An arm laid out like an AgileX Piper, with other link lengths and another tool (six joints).
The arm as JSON. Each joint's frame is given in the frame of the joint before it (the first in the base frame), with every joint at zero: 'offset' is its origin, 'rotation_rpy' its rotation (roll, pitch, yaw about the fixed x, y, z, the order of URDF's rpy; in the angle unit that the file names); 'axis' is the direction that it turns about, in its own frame. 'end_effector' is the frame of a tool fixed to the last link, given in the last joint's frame.
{
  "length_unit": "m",
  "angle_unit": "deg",
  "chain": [
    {
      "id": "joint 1",
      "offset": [
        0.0,
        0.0,
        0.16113
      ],
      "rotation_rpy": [
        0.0,
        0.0,
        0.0
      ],
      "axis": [
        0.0,
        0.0,
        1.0
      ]
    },
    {
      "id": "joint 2",
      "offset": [
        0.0,
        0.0,
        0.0
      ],
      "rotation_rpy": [
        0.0,
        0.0,
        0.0
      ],
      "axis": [
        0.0,
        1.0,
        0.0
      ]
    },
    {
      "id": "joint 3",
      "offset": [
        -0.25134,
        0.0,
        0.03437
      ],
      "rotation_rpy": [
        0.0,
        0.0,
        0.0
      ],
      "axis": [
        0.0,
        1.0,
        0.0
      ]
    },
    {
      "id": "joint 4",
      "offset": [
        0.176,
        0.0,
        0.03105
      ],
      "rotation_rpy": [
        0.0,
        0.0,
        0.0
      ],
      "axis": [
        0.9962,
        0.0,
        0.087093
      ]
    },
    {
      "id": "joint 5",
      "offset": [
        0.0,
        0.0,
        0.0
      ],
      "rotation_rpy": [
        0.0,
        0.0,
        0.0
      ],
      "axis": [
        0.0,
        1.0,
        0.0
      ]
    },
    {
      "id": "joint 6",
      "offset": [
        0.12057,
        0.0,
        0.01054
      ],
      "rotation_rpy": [
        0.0,
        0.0,
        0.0
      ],
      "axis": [
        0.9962,
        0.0,
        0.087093
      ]
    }
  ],
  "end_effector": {
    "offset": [
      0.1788,
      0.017,
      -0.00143
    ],
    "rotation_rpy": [
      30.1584,
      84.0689,
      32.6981
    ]
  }
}
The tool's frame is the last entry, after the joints.
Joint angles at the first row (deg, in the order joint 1, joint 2, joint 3, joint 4, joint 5, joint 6):
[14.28, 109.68, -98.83, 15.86, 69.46, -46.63]
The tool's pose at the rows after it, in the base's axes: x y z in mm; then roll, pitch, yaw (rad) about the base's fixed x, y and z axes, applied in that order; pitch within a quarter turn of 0, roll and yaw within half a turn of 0:
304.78, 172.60, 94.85, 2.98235, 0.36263, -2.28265
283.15, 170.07, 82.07, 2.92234, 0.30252, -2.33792
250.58, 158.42, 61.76, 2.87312, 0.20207, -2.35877
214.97, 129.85, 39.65, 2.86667, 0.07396, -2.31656
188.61, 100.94, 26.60, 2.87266, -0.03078, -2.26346
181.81, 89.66, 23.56, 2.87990, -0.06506, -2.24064
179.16, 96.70, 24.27, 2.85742, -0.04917, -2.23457
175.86, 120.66, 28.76, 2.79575, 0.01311, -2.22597
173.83, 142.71, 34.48, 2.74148, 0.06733, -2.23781
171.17, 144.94, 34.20, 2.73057, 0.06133, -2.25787
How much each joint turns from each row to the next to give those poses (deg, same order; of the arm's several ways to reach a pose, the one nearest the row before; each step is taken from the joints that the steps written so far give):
[0.00, -0.12, 2.27, 2.66, 0.12, 2.65]
[0.00, -0.22, 4.04, 0.41, 0.20, 2.17]
[0.00, -0.12, 6.19, -0.75, 0.05, 0.74]
[0.00, 0.00, 6.64, -3.83, 0.09, -1.10]
[0.00, 0.00, 4.75, -4.28, 0.22, -1.07]
[0.00, 0.00, 1.26, -1.83, 0.14, -0.41]
[0.00, 0.00, 0.22, 1.59, 0.00, -1.12]
[0.00, 0.00, 0.00, 5.13, 0.00, -3.17]
[0.00, 0.00, 0.00, 4.69, 0.00, -1.95]
[0.00, 0.00, 0.57, 0.54, -0.20, 0.83]

